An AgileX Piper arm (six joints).
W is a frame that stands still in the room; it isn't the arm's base.
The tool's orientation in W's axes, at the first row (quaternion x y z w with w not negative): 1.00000 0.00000 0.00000 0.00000
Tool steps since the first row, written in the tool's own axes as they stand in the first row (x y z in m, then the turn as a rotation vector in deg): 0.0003 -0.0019 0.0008 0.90 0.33 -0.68; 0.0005 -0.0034 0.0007 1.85 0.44 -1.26; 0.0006 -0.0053 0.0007 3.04 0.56 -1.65; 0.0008 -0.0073 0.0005 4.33 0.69 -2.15; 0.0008 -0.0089 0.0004 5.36 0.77 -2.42; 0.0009 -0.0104 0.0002 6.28 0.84 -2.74; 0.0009 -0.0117 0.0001 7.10 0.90 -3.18; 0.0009 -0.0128 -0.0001 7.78 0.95 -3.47; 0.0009 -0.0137 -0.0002 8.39 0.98 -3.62; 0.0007 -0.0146 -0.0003 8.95 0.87 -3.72; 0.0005 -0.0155 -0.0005 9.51 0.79 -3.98
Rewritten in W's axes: 0.0003 0.0019 -0.0008 0.90 -0.33 0.68; 0.0005 0.0034 -0.0007 1.85 -0.44 1.26; 0.0006 0.0053 -0.0007 3.04 -0.56 1.65; 0.0008 0.0073 -0.0005 4.33 -0.69 2.15; 0.0008 0.0089 -0.0004 5.36 -0.77 2.42; 0.0009 0.0104 -0.0002 6.28 -0.84 2.74; 0.0009 0.0117 -0.0001 7.10 -0.90 3.18; 0.0009 0.0128 0.0001 7.78 -0.95 3.47; 0.0009 0.0137 0.0002 8.39 -0.98 3.62; 0.0007 0.0146 0.0003 8.95 -0.87 3.72; 0.0005 0.0155 0.0005 9.51 -0.79 3.98
